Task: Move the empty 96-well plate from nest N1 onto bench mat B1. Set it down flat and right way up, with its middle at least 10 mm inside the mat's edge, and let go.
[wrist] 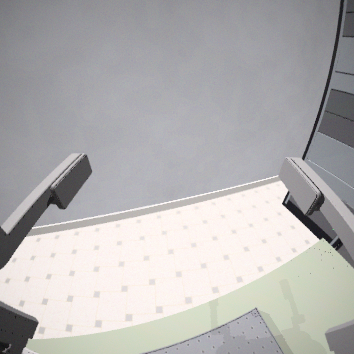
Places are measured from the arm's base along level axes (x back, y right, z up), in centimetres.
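Pixels of known places: hand, tool point: (184,181).
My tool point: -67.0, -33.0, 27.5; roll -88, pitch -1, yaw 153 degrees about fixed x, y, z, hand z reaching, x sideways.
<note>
Behind a point stands the place of what it marks, as x, y, z.
My gripper (186,184) @(-67.0, -33.0, 27.5) is open, with its two fingers wide apart at the left and right of the wrist view and nothing between them. The fingers stand in front of the grey wall and the tiled floor. The 96-well plate, nest N1 and bench mat B1 do not show in this view.
A grey perforated board (225,335) @(-74.7, -24.3, -12.2) lies on the pale green bench top (175,325) @(-65.7, -31.7, -13.5) at the bottom. Beyond the bench are the tiled floor (165,260) and a grey wall (175,90). A dark-edged cabinet (337,115) stands at the right edge.
</note>
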